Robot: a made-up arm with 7 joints.
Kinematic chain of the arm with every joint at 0, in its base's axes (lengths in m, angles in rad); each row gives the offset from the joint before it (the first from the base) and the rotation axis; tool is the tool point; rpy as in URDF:
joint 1: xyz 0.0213 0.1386 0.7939 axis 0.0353 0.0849 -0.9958
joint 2: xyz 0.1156 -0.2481 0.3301 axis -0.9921 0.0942 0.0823
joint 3: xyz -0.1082 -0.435 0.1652 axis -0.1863 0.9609 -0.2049
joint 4: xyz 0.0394 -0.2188 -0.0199 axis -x
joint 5: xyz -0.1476 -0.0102 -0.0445 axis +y
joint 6: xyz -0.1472 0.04 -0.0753 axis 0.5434 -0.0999 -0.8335
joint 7: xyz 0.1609 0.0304 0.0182 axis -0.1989 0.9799 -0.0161
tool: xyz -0.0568 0.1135 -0.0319 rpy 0 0 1.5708
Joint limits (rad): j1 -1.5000..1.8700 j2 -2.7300..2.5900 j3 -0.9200..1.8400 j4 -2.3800..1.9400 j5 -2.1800..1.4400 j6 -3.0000..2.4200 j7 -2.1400..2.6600
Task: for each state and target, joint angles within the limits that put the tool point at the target. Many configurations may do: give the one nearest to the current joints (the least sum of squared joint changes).
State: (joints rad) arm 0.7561 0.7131 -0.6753 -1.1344 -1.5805 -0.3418 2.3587
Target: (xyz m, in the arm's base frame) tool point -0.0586 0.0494 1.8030
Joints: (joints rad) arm 0.9435 1.3128 -0.7432 -1.6694 -1.3938 -0.4895 2.4187
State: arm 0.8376 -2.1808 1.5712 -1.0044 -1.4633 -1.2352 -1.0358
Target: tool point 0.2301 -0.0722 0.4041
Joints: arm 0.0121 -1.8967 1.3679 -1.8808 -2.1727 -0.9361 -1.2797
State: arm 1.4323 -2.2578 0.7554 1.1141 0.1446 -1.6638 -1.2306
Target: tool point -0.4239 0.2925 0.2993
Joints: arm 0.8790 -2.2587 1.3070 1.2094 0.4163 -1.8151 -1.1508
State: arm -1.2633 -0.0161 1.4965 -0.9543 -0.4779 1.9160 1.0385
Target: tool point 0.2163 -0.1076 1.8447
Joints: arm -1.1752 0.7670 1.6982 -0.9695 -0.4263 2.0513 1.0792
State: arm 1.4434 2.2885 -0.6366 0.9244 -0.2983 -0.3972 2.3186
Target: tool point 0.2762 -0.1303 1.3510
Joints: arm 1.5626 2.5900 -0.9200 0.6998 -0.2247 0.3096 2.6585
